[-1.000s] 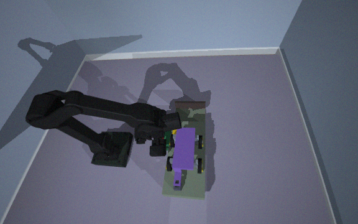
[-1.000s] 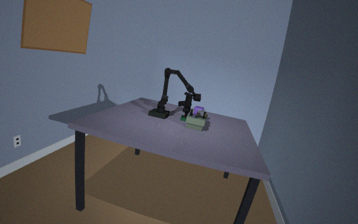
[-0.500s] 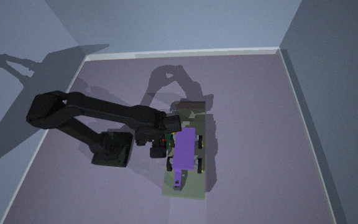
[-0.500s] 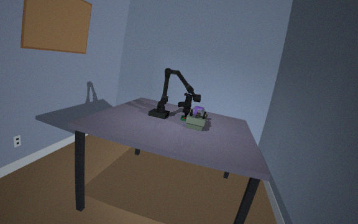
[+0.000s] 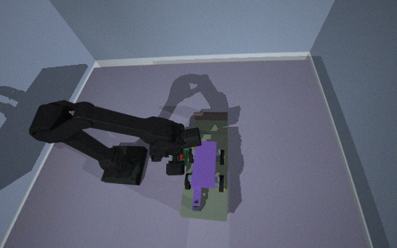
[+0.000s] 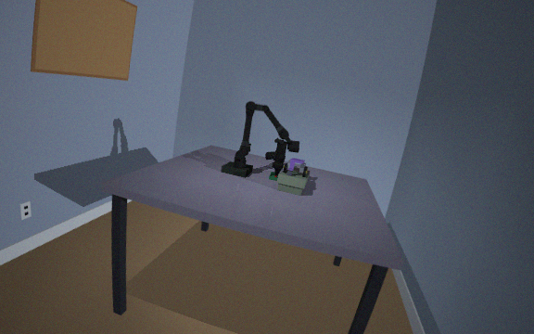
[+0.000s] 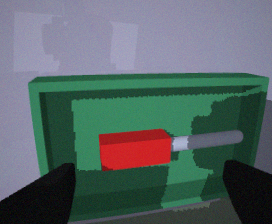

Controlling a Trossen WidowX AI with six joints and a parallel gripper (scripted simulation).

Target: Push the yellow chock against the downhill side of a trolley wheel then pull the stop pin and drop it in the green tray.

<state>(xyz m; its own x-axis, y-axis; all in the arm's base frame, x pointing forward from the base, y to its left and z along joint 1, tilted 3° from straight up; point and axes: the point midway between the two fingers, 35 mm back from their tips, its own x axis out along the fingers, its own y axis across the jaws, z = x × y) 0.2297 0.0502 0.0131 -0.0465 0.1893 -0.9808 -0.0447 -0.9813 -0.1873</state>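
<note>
The red-headed stop pin is 20 mm to the left of my gripper tip and 20 mm below it. The rest, counted from my gripper tip: purple trolley 100 mm ahead, 90 mm to the right, 80 mm above; then green tray 10 mm to the left, 40 mm below; then pale green ramp 100 mm ahead, 90 mm to the right, 20 mm above.
</note>
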